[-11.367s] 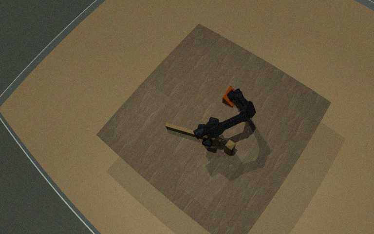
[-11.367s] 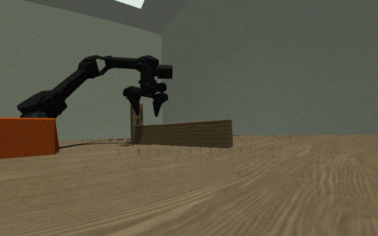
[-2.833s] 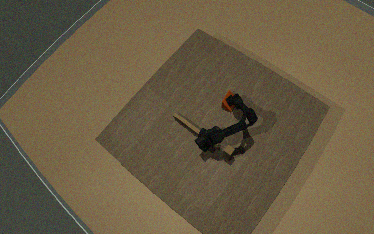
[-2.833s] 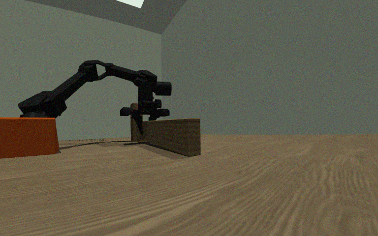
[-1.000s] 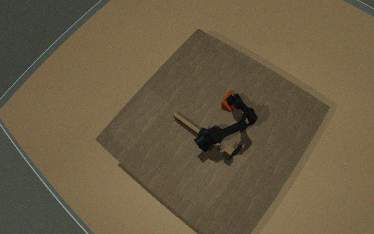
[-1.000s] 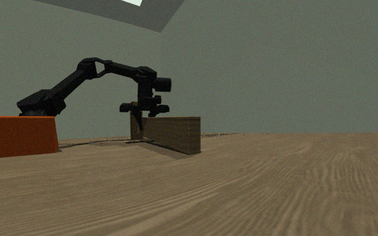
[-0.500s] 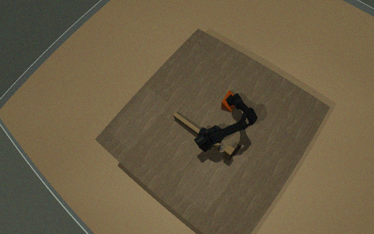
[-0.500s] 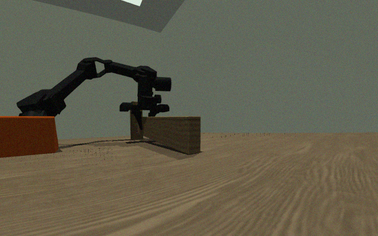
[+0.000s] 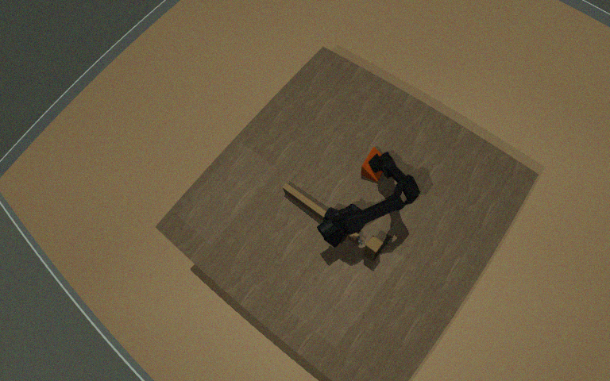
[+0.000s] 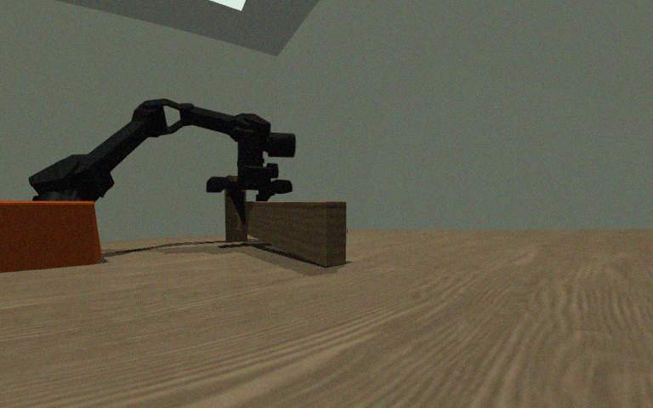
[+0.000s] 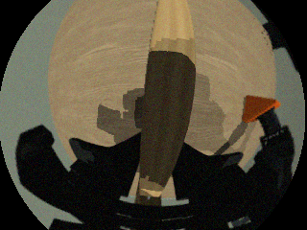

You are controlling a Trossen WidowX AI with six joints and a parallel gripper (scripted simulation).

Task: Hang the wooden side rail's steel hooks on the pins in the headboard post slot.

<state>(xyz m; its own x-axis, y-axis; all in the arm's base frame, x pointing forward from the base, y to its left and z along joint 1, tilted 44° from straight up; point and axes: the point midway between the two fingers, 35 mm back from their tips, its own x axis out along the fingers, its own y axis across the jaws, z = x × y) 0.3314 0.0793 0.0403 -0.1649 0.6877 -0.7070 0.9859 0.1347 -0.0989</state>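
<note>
Now: the headboard post 15 cm to the left of my gripper tip, 4 cm above it and 1 cm behind it.
</note>
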